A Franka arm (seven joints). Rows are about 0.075 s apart.
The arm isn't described. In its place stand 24 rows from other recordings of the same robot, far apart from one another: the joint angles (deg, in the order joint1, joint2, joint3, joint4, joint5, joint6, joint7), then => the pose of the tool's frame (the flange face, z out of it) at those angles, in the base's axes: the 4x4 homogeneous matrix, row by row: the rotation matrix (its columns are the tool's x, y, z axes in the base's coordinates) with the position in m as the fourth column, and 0 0 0 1 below.
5.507 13.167 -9.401 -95.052 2.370 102.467 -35.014 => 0.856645 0.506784 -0.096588 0.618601; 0.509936 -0.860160 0.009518 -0.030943; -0.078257 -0.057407 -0.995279 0.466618; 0 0 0 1
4.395 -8.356 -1.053 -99.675 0.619 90.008 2.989 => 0.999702 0.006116 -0.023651 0.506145; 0.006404 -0.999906 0.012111 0.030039; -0.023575 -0.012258 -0.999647 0.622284; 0 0 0 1
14.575 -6.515 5.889 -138.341 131.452 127.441 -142.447 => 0.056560 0.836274 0.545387 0.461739; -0.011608 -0.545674 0.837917 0.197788; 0.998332 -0.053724 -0.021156 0.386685; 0 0 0 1
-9.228 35.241 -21.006 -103.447 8.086 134.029 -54.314 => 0.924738 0.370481 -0.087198 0.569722; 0.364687 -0.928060 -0.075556 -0.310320; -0.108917 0.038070 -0.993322 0.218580; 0 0 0 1
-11.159 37.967 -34.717 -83.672 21.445 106.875 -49.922 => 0.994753 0.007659 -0.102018 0.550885; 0.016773 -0.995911 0.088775 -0.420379; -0.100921 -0.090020 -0.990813 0.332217; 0 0 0 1
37.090 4.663 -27.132 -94.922 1.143 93.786 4.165 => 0.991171 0.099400 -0.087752 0.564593; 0.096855 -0.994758 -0.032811 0.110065; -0.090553 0.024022 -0.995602 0.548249; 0 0 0 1
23.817 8.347 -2.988 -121.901 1.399 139.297 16.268 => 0.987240 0.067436 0.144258 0.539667; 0.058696 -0.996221 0.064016 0.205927; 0.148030 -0.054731 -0.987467 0.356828; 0 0 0 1
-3.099 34.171 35.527 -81.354 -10.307 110.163 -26.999 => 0.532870 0.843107 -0.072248 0.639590; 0.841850 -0.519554 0.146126 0.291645; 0.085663 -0.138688 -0.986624 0.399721; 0 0 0 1
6.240 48.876 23.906 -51.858 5.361 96.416 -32.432 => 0.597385 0.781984 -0.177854 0.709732; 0.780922 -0.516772 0.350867 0.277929; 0.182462 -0.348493 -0.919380 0.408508; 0 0 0 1
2.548 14.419 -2.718 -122.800 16.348 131.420 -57.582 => 0.698238 0.711578 -0.078228 0.557366; 0.710277 -0.675011 0.199665 0.004727; 0.089273 -0.194978 -0.976736 0.278041; 0 0 0 1
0.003 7.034 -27.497 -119.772 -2.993 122.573 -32.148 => 0.988513 0.114348 -0.098826 0.494690; 0.108585 -0.992160 -0.061861 -0.255861; -0.105125 0.050420 -0.993180 0.367094; 0 0 0 1
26.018 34.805 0.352 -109.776 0.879 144.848 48.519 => 0.920978 -0.389613 -0.001234 0.561336; -0.389564 -0.920905 0.013155 0.277961; -0.006261 -0.011635 -0.999913 0.173672; 0 0 0 1
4.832 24.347 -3.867 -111.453 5.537 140.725 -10.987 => 0.985633 0.144147 0.088034 0.629084; 0.141518 -0.989301 0.035435 0.012591; 0.092200 -0.022468 -0.995487 0.270620; 0 0 0 1
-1.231 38.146 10.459 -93.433 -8.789 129.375 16.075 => 0.998092 -0.057128 -0.023447 0.680892; -0.057352 -0.998313 -0.008997 0.091148; -0.022893 0.010325 -0.999685 0.233106; 0 0 0 1
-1.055 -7.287 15.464 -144.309 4.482 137.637 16.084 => 0.996056 -0.088687 0.002798 0.438935; -0.088725 -0.995852 0.020170 0.112062; 0.000998 -0.020338 -0.999793 0.324101; 0 0 0 1
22.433 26.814 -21.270 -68.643 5.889 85.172 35.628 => 0.832131 -0.534716 -0.147093 0.665318; -0.547873 -0.833747 -0.068558 0.080554; -0.085980 0.137637 -0.986744 0.517229; 0 0 0 1
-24.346 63.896 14.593 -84.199 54.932 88.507 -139.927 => 0.079229 0.974471 -0.210070 0.609189; 0.114185 0.200474 0.973022 -0.029315; 0.990295 -0.101079 -0.095386 0.046168; 0 0 0 1
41.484 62.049 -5.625 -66.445 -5.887 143.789 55.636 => 0.935825 -0.187353 0.298548 0.619133; -0.213142 -0.975415 0.055994 0.479795; 0.280718 -0.116033 -0.952751 0.155931; 0 0 0 1
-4.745 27.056 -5.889 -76.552 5.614 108.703 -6.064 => 0.990900 -0.091585 0.098635 0.698409; -0.094916 -0.995044 0.029622 -0.109324; 0.095434 -0.038715 -0.994683 0.469338; 0 0 0 1
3.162 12.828 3.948 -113.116 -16.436 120.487 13.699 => 0.997849 0.047259 -0.045422 0.585743; 0.035231 -0.971035 -0.236327 0.058206; -0.055275 0.234219 -0.970611 0.350966; 0 0 0 1
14.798 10.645 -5.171 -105.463 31.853 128.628 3.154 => 0.970464 -0.137513 0.198215 0.619547; -0.213139 -0.873615 0.437456 0.123431; 0.113008 -0.466783 -0.877122 0.452114; 0 0 0 1
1.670 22.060 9.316 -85.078 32.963 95.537 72.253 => 0.284270 -0.924638 -0.253446 0.636399; -0.740590 -0.379656 0.554426 0.162314; -0.608866 0.030093 -0.792702 0.459158; 0 0 0 1
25.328 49.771 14.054 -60.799 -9.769 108.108 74.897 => 0.797210 -0.602797 -0.033047 0.637534; -0.602929 -0.797765 0.006941 0.426628; -0.030548 0.014391 -0.999430 0.316185; 0 0 0 1
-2.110 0.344 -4.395 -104.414 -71.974 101.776 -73.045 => 0.088648 0.995965 0.013938 0.561286; 0.344336 -0.017512 -0.938683 -0.146950; -0.934652 0.088012 -0.344500 0.577028; 0 0 0 1
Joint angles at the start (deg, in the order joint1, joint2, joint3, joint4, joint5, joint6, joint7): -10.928 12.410 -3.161 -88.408 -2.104 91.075 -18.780
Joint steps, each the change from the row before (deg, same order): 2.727 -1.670 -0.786 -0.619 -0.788 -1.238 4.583; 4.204 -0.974 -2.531 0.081 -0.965 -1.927 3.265; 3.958 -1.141 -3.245 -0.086 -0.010 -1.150 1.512; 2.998 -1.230 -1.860 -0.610 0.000 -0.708 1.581; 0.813 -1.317 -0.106 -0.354 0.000 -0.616 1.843; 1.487 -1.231 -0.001 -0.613 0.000 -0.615 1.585; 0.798 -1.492 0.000 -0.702 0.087 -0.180 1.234; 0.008 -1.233 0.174 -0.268 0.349 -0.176 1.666; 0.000 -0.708 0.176 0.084 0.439 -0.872 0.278
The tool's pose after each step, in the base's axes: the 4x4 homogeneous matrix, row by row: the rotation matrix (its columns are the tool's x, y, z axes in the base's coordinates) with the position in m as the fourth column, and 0 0 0 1 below. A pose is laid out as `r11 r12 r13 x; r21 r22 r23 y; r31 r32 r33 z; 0 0 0 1`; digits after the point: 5 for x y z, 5 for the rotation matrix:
0.98256 0.04176 -0.18120 0.58663; 0.03771 -0.99896 -0.02572 -0.12856; -0.18208 0.01844 -0.98311 0.52413; 0 0 0 1
0.97997 0.01656 -0.19847 0.58283; 0.00654 -0.99868 -0.05104 -0.11042; -0.19906 0.04872 -0.97878 0.53320; 0 0 0 1
0.97990 0.00215 -0.19946 0.57762; -0.00993 -0.99818 -0.05953 -0.10050; -0.19923 0.06031 -0.97810 0.54357; 0 0 0 1
0.97990 -0.00610 -0.19938 0.57247; -0.01917 -0.99778 -0.06371 -0.08787; -0.19855 0.06625 -0.97785 0.55067; 0 0 0 1
0.98092 -0.02685 -0.19257 0.56659; -0.03957 -0.99726 -0.06253 -0.08097; -0.19036 0.06896 -0.97929 0.56011; 0 0 0 1
0.98119 -0.02927 -0.19083 0.56144; -0.04202 -0.99712 -0.06310 -0.06663; -0.18844 0.06993 -0.97959 0.56646; 0 0 0 1
0.98304 -0.03784 -0.17944 0.55491; -0.04933 -0.99698 -0.06002 -0.05926; -0.17663 0.06786 -0.98194 0.57493; 0 0 0 1
0.98411 -0.06492 -0.16527 0.54921; -0.07433 -0.99591 -0.05140 -0.05738; -0.16126 0.06287 -0.98491 0.58419; 0 0 0 1
0.98380 -0.06796 -0.16586 0.54461; -0.07583 -0.99625 -0.04159 -0.05508; -0.16241 0.05349 -0.98527 0.59039; 0 0 0 1

